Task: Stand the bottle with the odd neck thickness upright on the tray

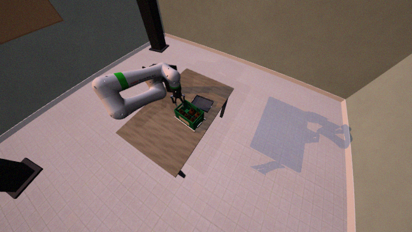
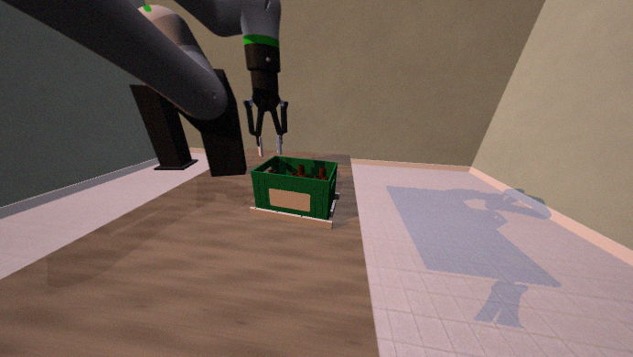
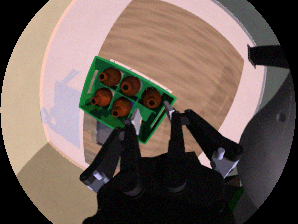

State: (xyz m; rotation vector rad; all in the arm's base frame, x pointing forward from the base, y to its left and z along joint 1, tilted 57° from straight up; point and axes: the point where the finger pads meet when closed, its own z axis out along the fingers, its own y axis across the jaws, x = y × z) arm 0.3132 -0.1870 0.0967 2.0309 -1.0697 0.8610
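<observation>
The brown bottle lies 170 mm below my hand, 80 mm ahead of it and 30 mm to the right of it. The rest, counted from my hand: dark tray 280 mm to the left, 240 mm below, 140 mm ahead; then green crate 170 mm below, 90 mm ahead, 10 mm to the left.
</observation>
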